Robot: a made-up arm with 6 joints.
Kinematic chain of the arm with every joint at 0, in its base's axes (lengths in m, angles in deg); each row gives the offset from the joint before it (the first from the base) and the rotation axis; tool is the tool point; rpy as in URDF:
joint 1: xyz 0 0 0.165 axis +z
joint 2: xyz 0 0 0 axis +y
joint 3: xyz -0.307 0 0.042 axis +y
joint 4: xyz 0.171 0 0.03 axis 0.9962 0 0.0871
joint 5: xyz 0 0 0 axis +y
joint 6: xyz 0.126 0 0.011 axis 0.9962 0 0.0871
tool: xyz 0 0 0 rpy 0 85 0
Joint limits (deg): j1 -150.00..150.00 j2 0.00..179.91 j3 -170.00..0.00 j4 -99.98..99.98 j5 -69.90..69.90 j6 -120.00..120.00
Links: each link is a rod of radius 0.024 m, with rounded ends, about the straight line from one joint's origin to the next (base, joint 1, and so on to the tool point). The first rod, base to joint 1, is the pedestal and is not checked.
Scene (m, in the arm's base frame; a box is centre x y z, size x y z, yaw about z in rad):
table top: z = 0
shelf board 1: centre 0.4 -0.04 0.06 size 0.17 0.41 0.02 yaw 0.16
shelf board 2: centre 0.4 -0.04 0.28 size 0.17 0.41 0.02 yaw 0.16
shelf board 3: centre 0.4 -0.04 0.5 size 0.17 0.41 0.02 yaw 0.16
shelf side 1: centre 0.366 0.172 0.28 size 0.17 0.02 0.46 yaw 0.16
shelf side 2: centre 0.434 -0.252 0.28 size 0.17 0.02 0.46 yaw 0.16
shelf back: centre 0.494 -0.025 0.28 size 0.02 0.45 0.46 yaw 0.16
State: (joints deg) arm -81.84 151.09 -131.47 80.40 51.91 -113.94
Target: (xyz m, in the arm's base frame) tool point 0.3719 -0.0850 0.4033
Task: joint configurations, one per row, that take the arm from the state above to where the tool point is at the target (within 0.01 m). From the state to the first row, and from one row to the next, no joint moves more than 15 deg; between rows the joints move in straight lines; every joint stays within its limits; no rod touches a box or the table.
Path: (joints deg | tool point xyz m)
1: -75.23 137.90 -120.46 74.84 55.51 -113.94 | 0.2228 -0.4502 0.2750
2: -68.61 124.71 -109.44 69.27 59.11 -113.94 | 0.2547 -0.3719 0.3280
3: -62.00 111.51 -98.43 63.71 62.70 -113.94 | 0.2652 -0.2842 0.3683
4: -55.39 98.32 -87.41 58.14 66.30 -113.94 | 0.2535 -0.1942 0.3937
5: -48.77 85.13 -76.40 52.58 69.90 -113.94 | 0.2212 -0.1093 0.4033
6: -39.40 98.08 -89.90 61.92 69.90 -113.94 | 0.2972 -0.1085 0.4102
7: -30.02 111.04 -103.39 71.26 69.90 -113.94 | 0.3719 -0.0850 0.4033

